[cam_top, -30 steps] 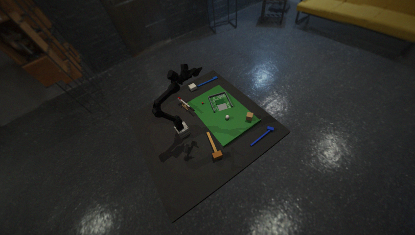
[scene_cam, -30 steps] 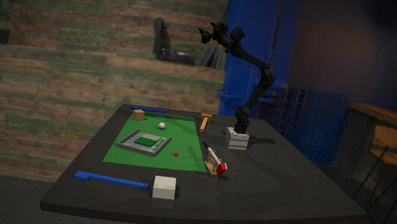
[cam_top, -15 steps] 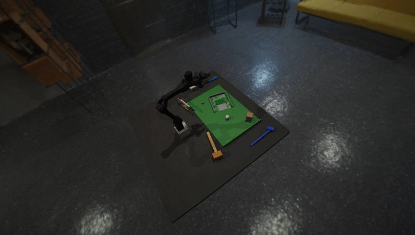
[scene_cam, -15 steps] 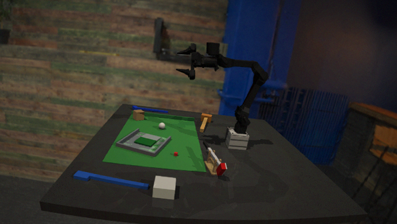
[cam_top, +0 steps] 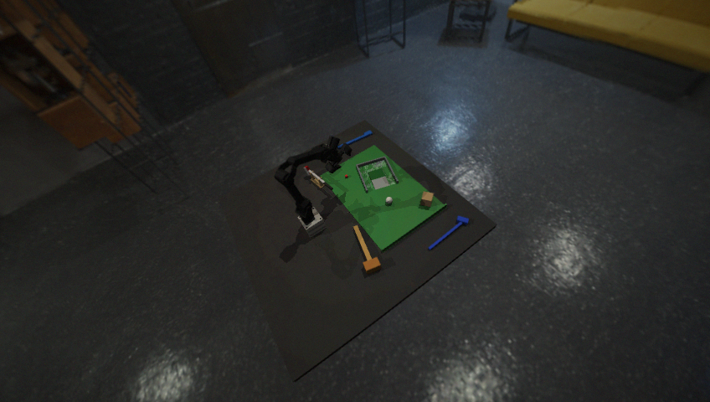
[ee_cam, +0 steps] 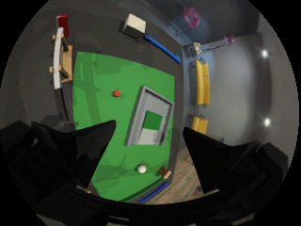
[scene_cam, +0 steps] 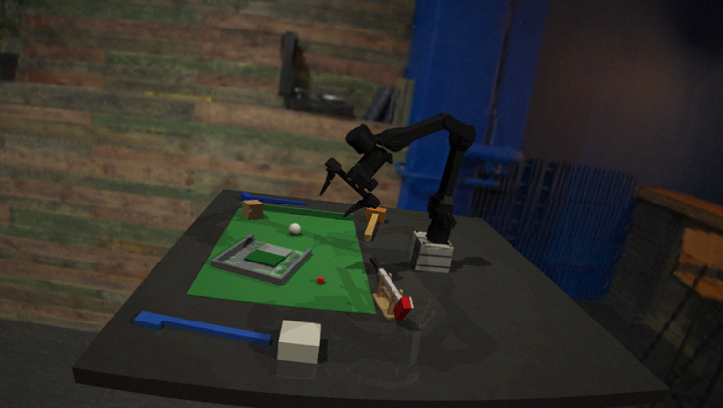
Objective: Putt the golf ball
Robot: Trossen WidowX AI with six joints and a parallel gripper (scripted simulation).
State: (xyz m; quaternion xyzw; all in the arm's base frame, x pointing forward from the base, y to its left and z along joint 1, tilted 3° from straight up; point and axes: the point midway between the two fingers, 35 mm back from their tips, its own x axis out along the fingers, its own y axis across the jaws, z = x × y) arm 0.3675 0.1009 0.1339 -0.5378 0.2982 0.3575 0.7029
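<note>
My gripper tip is 16 cm past the red putter, 15 cm to the right of it and 16 cm above it. Round my gripper tip: small red marker (1 cm ahead, 6 cm to the left, 20 cm below); green mat (9 cm ahead, 18 cm to the right, 21 cm below); wooden rack (16 cm behind, 17 cm to the left, 18 cm below).
</note>
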